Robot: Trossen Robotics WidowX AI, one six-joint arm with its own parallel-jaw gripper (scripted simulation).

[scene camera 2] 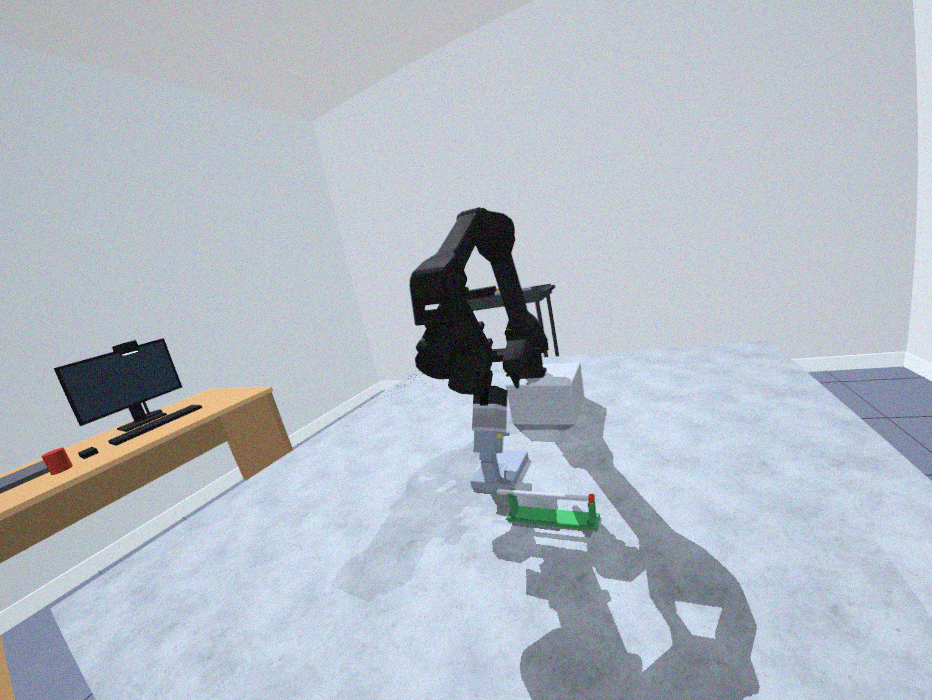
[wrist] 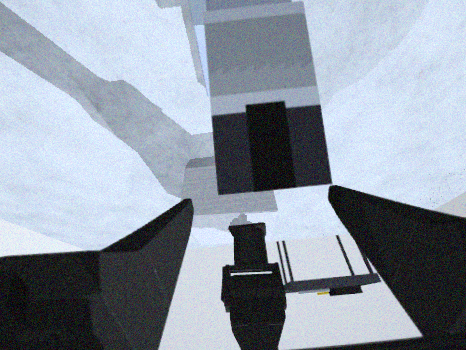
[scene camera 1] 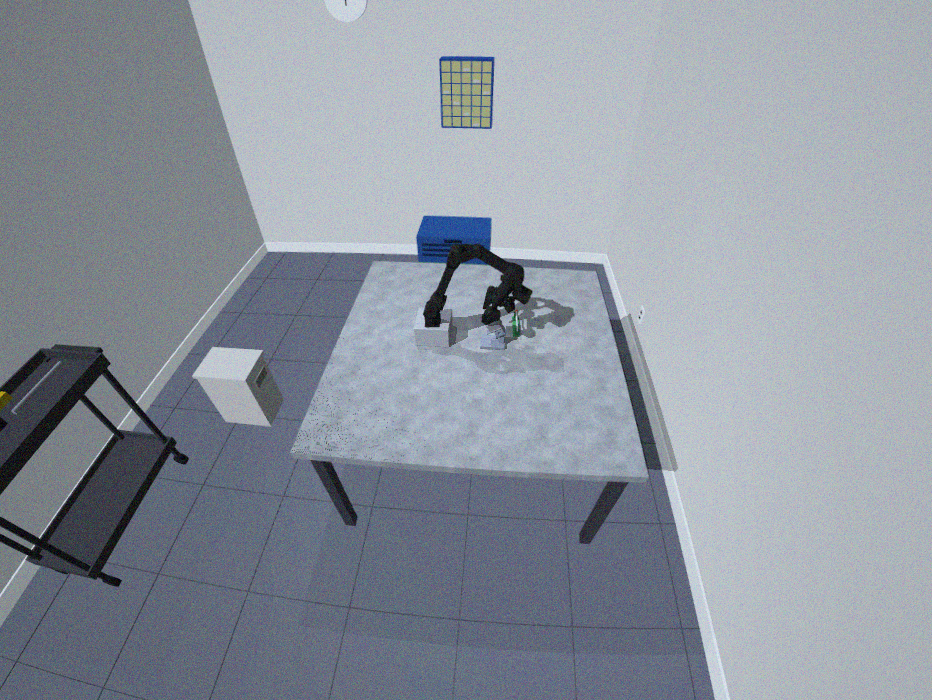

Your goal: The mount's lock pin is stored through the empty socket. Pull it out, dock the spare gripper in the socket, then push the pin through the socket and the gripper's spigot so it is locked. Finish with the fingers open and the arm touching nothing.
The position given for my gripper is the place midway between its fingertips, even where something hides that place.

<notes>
My gripper [scene camera 2: 495, 387] is open, with nothing in its grasp. I also see a spare gripper [scene camera 2: 490, 407].
The spare gripper shows as well in the wrist view [wrist: 268, 132]. My gripper is seen too in the wrist view [wrist: 260, 198] and in scene camera 1 [scene camera 1: 482, 315].
</notes>
